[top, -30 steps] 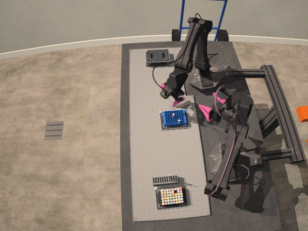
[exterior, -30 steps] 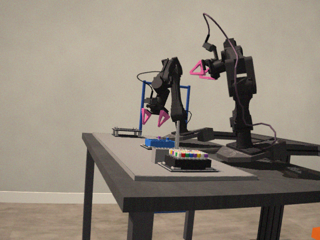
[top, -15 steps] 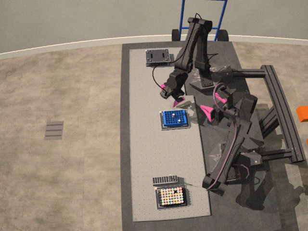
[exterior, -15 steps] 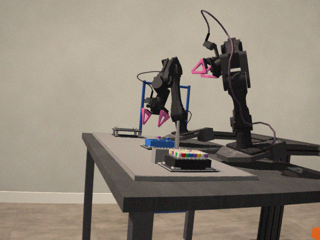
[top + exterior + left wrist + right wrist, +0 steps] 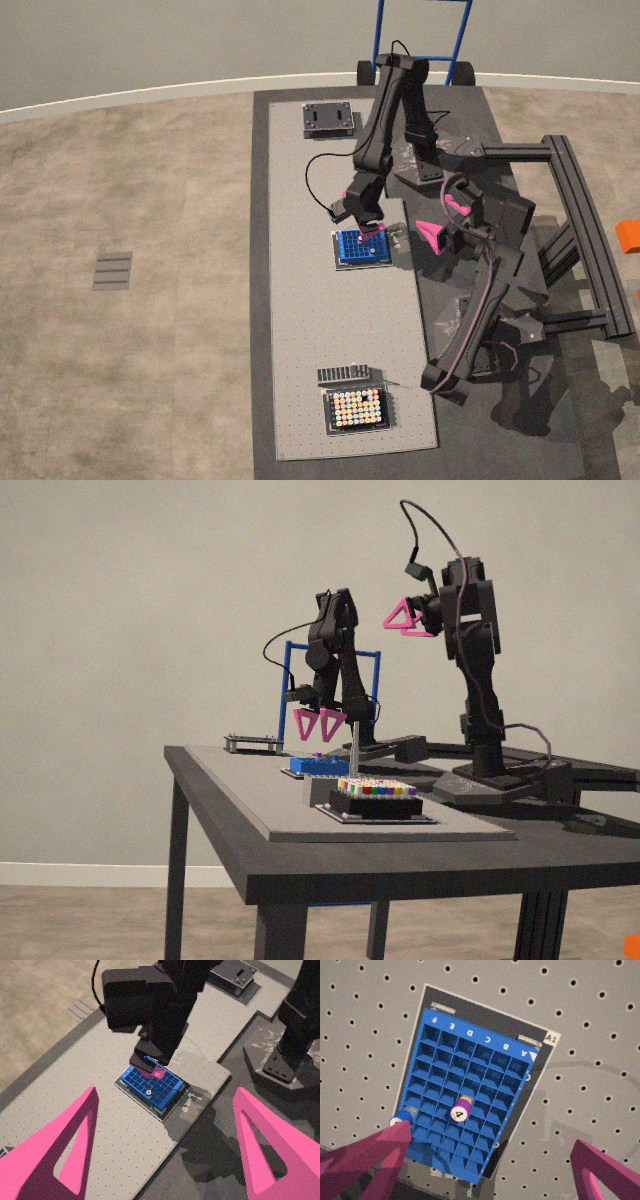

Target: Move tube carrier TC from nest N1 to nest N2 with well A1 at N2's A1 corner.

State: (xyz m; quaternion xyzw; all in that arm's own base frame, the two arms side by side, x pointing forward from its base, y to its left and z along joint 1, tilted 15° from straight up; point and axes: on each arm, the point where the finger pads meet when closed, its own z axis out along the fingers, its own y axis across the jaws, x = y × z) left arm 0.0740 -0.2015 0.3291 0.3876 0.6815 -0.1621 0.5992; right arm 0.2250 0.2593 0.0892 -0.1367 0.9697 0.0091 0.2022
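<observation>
My right gripper is now 10 mm past the blue tube carrier TC, 30 mm to the right of it and 70 mm above it. Also, from my right hand: holder H1: 100 mm ahead, 380 mm to the left, 70 mm below; corner label A1: 90 mm ahead, 500 mm to the right, 40 mm below.
</observation>
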